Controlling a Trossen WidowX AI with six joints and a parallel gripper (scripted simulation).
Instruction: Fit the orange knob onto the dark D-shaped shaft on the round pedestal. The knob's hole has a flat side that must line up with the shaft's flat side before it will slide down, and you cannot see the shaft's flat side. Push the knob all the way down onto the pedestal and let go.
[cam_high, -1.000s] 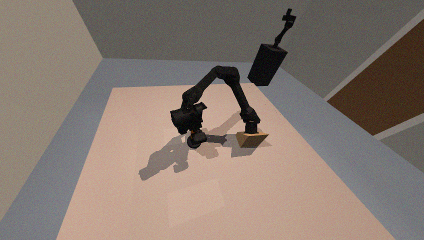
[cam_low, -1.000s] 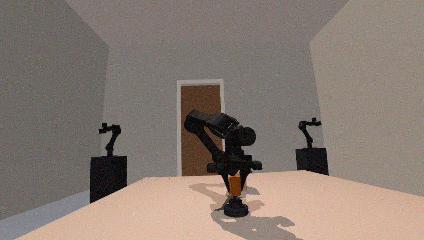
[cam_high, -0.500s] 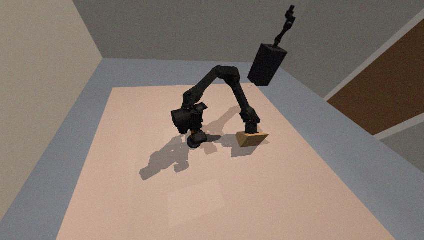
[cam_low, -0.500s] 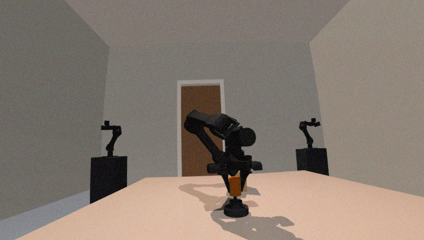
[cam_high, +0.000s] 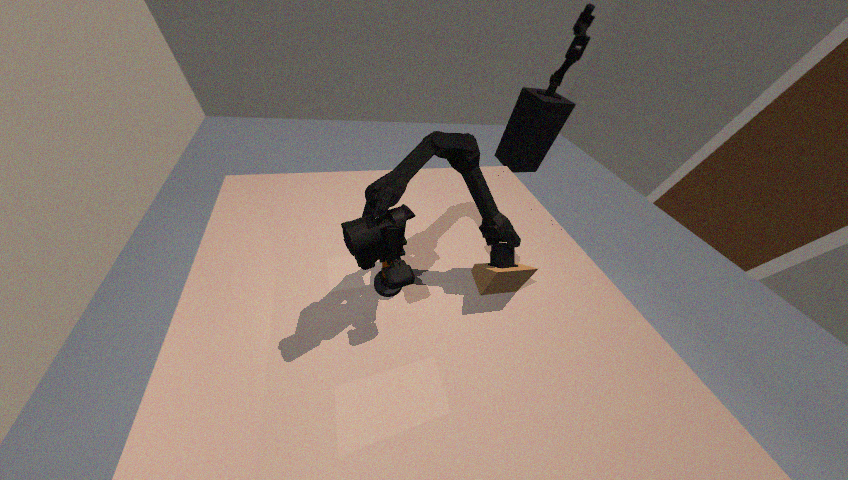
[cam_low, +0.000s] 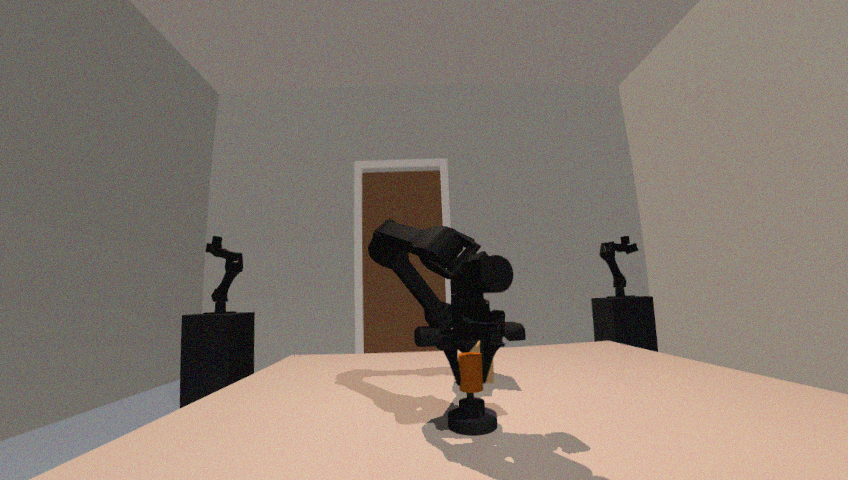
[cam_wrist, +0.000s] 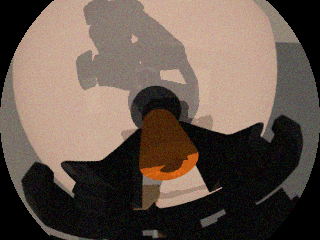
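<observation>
Right now my gripper tip is 20 mm below the orange knob. Round my gripper tip: pedestal 40 mm below.
</observation>
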